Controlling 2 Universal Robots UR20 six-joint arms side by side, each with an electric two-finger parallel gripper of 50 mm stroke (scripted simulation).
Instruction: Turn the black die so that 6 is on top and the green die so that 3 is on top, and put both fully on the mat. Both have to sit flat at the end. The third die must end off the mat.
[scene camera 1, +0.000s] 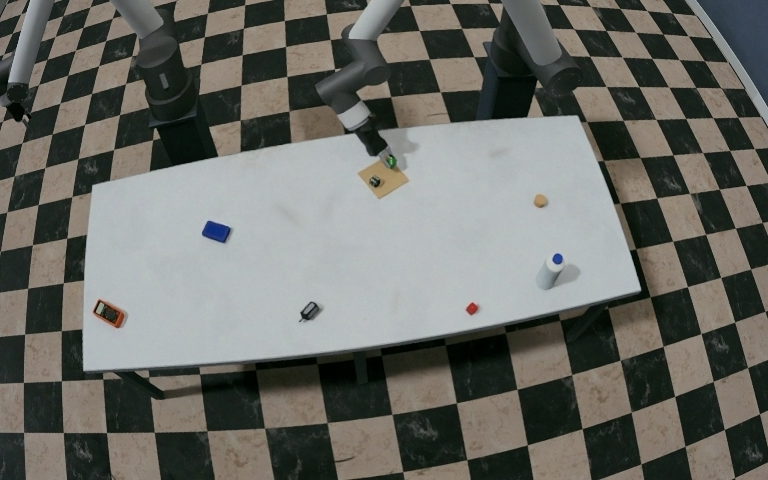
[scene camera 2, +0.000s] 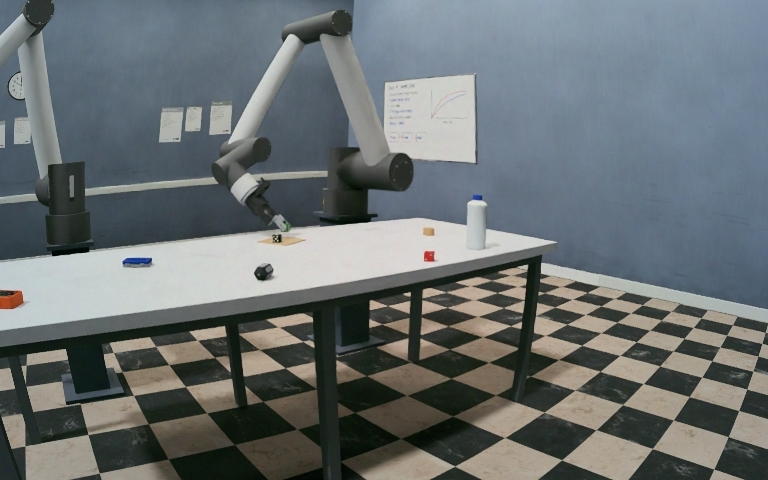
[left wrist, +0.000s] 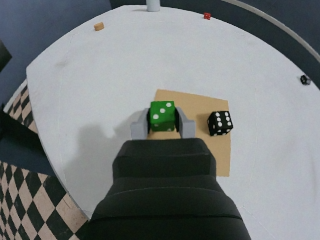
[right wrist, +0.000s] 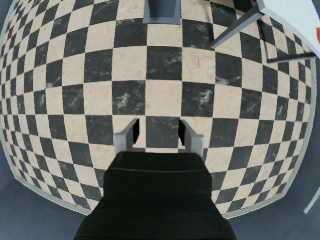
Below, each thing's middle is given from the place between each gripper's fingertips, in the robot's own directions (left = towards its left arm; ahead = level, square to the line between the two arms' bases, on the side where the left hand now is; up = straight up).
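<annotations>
The tan mat (scene camera 1: 391, 179) is 5 cm below my left hand, and it's 3 cm to the right of it and 3 cm ahead of it. There's a green die (left wrist: 162, 113) as well, 1 cm ahead of my left hand and 1 cm below it; going by their middles, the die is the nearest to that hand of the things named here. The white bottle (scene camera 2: 477, 210) is 48 cm to the left of my left hand, 55 cm ahead of it and 4 cm above it, and going by their middles, the bottle is the farthest from my left hand of the things named here.
</annotations>
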